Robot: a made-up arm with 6 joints.
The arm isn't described. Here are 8 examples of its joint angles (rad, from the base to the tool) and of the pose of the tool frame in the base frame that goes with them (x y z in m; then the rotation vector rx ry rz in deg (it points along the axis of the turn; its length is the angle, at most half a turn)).
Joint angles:
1: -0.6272 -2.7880 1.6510 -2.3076 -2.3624 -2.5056
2: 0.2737 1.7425 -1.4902 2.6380 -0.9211 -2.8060
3: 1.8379 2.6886 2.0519 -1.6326 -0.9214 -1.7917
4: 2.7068 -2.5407 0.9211 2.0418 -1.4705 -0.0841
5: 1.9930 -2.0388 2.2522 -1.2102 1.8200 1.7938
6: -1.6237 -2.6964 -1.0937 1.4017 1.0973 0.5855
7: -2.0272 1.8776 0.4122 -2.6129 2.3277 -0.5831
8: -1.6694 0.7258 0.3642 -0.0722 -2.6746 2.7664
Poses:
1: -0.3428 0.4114 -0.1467 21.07 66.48 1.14
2: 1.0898 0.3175 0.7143 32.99 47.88 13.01
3: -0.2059 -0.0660 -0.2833 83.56 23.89 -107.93
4: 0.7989 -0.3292 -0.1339 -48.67 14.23 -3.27
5: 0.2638 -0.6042 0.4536 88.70 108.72 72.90
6: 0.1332 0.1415 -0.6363 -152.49 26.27 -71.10
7: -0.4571 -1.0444 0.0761 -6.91 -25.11 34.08
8: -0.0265 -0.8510 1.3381 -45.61 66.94 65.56
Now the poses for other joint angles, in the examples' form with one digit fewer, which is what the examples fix.
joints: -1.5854 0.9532 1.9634 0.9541 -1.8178 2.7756
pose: -0.069 -0.906 0.733 24.4 -81.6 41.7
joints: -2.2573 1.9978 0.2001 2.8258 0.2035 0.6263
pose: -0.725 -0.992 -0.163 27.9 -133.3 69.3
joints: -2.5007 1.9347 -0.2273 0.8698 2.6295 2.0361
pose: -0.859 -0.758 0.110 -84.3 47.9 -45.7
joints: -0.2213 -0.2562 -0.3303 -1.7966 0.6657 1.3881
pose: -0.425 0.117 1.777 40.2 -59.9 -4.0
